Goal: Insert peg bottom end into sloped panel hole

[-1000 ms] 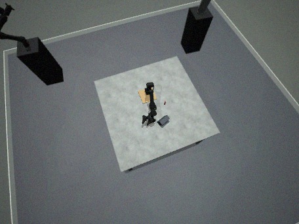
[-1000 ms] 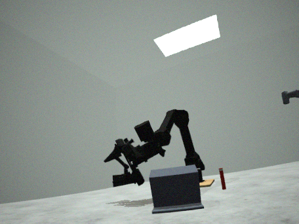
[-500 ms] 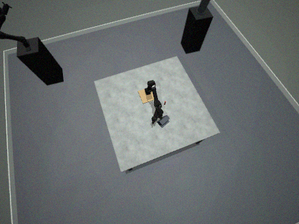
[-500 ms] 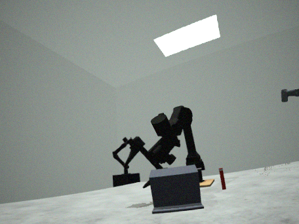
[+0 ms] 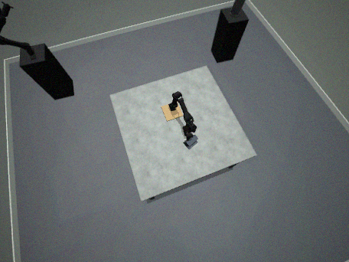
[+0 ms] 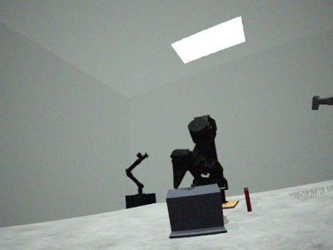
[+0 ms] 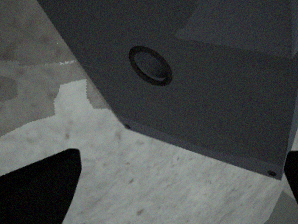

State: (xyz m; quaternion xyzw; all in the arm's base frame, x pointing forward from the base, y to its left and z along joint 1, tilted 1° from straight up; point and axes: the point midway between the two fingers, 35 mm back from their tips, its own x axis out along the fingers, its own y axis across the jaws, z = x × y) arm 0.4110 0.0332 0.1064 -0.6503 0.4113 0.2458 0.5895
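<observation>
Right now the blue-grey block is 40 mm to the left of my gripper tip, 40 mm below it and 20 mm ahead of it. Round my gripper tip: round red peg (200 mm behind, 140 mm to the left, 30 mm below).
</observation>
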